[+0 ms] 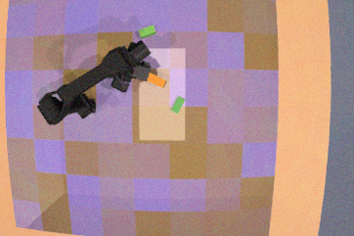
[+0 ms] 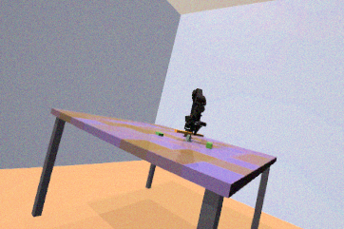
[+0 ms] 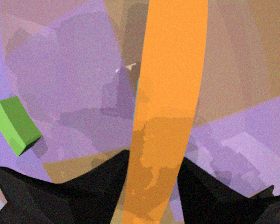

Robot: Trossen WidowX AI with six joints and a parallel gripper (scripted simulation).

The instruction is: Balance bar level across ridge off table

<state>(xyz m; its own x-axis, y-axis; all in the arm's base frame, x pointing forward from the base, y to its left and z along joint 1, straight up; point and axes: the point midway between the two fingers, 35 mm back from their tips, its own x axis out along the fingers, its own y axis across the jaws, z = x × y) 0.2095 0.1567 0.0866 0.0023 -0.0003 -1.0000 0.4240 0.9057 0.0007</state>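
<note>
Right now my gripper tip is 30 mm short of the orange bar and 10 mm to the left of it.
</note>
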